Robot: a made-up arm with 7 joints.
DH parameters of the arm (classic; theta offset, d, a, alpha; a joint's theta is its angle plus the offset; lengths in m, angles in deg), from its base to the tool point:
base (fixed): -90 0.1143 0 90
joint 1: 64.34 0 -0.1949 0
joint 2: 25.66 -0.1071 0.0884 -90
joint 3: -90 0.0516 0.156 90
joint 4: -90 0.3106 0.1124 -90
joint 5: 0 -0.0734 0.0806 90
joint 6: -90 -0.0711 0.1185 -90
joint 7: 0 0.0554 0.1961 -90
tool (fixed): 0 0.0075 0 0
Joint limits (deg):
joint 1: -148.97..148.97
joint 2: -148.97..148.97
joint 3: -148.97..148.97
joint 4: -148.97..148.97
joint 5: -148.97..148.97
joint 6: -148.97..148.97
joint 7: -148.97..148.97
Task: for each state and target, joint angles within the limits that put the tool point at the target. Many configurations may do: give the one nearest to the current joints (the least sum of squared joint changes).
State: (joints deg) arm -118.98 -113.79 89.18 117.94 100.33 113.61 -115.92
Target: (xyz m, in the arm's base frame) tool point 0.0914 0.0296 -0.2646
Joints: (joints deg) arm -95.41 -89.59 113.86 122.90 94.64 111.58 -103.62
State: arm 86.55 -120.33 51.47 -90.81 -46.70 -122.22 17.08
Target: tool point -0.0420 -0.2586 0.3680
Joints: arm 106.49 -132.40 82.57 -93.22 -23.62 -110.41 7.56
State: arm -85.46 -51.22 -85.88 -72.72 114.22 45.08 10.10
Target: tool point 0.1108 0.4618 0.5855
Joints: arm -82.59 -28.96 -58.61 -96.17 145.71 41.92 24.10
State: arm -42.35 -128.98 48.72 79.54 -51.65 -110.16 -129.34
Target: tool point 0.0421 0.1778 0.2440
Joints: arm -30.88 -148.97 -5.54 60.35 -68.27 -110.28 -94.58
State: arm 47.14 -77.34 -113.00 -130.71 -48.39 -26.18 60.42
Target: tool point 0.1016 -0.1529 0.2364
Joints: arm 24.22 -96.48 -129.25 -86.17 -32.53 -43.90 78.29
